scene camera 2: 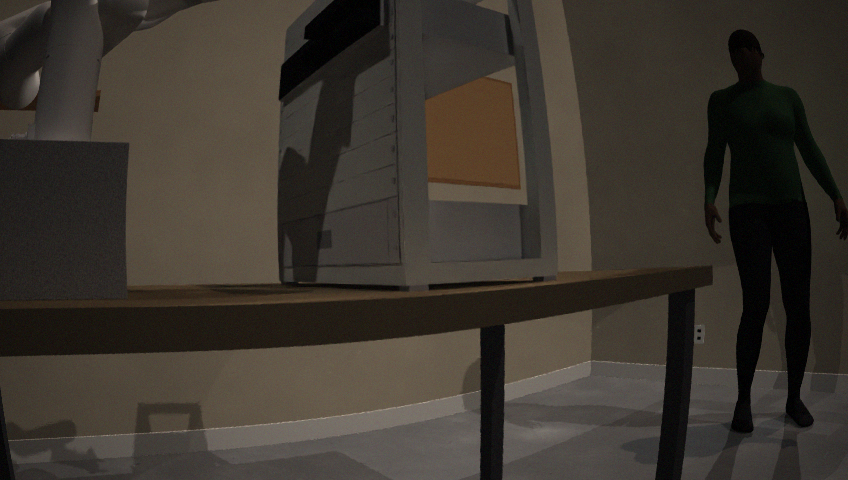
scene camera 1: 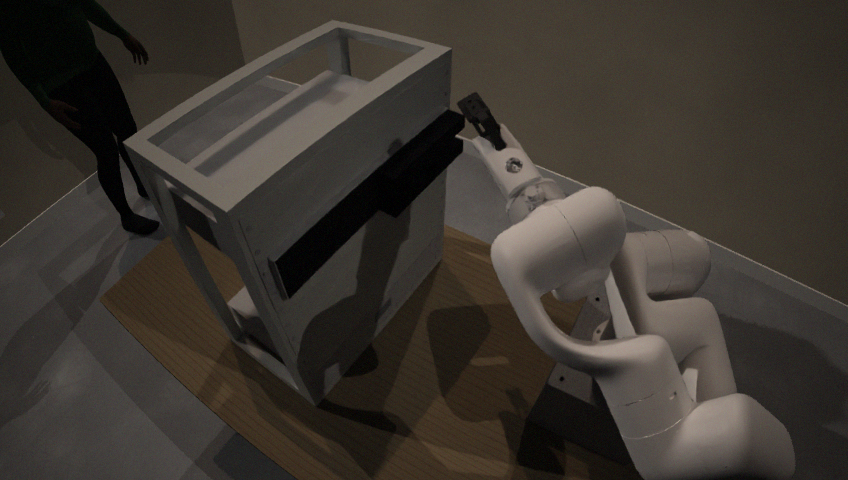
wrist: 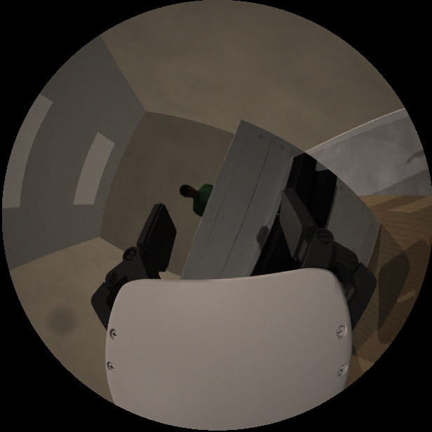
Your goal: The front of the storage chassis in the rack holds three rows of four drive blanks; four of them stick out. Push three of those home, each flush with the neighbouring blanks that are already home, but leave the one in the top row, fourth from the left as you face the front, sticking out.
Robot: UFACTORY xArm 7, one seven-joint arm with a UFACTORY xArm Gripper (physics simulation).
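The storage chassis is a black band across the upper rack front. In scene camera 1, a black block stands out from its middle towards the right end; this projecting block also shows in scene camera 2. The front is too dark to tell single blanks, their rows or how far each sticks out. My gripper is open and empty, beside the chassis's right end in scene camera 1. In the wrist view its right finger overlaps the black front and hides part of it. Contact cannot be told. Scene camera 2 does not show the gripper.
The grey rack stands on the wooden table. The arm's grey base block is in front of it. A person in green stands behind the rack.
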